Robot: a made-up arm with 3 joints. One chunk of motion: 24 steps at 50 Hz.
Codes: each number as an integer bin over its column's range. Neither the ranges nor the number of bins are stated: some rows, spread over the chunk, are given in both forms.
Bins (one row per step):
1: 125 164 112
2: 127 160 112
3: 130 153 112
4: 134 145 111
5: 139 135 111
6: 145 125 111
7: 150 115 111
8: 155 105 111
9: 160 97 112
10: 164 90 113
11: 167 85 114
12: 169 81 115
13: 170 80 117
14: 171 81 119
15: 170 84 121
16: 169 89 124
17: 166 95 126
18: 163 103 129
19: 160 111 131
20: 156 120 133
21: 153 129 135
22: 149 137 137
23: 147 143 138
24: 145 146 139
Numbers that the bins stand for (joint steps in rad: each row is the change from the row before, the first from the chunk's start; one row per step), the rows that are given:
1: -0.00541 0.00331 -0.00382
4: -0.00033 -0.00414 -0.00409
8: 0.01153 -0.01982 -0.00409
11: 0.01831 -0.02767 -0.00326
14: 0.02056 -0.02924 -0.00187
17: 0.01774 -0.02375 0.00008
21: 0.01040 -0.01041 0.00259
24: 0.00588 -0.00375 0.00370
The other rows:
2: -0.00428 0.00175 -0.00382
3: -0.00259 -0.00100 -0.00382
5: 0.00249 -0.00806 -0.00409
6: 0.00588 -0.01198 -0.00409
7: 0.00871 -0.01590 -0.00409
9: 0.01435 -0.02296 -0.00382
10: 0.01661 -0.02571 -0.00354
12: 0.01944 -0.02924 -0.00298
13: 0.02000 -0.02963 -0.00242
15: 0.02000 -0.02806 -0.00131
16: 0.01944 -0.02610 -0.00047
18: 0.01605 -0.02061 0.00092
19: 0.01435 -0.01747 0.00147
20: 0.01209 -0.01394 0.00203
22: 0.00814 -0.00727 0.00315
23: 0.00701 -0.00492 0.00342

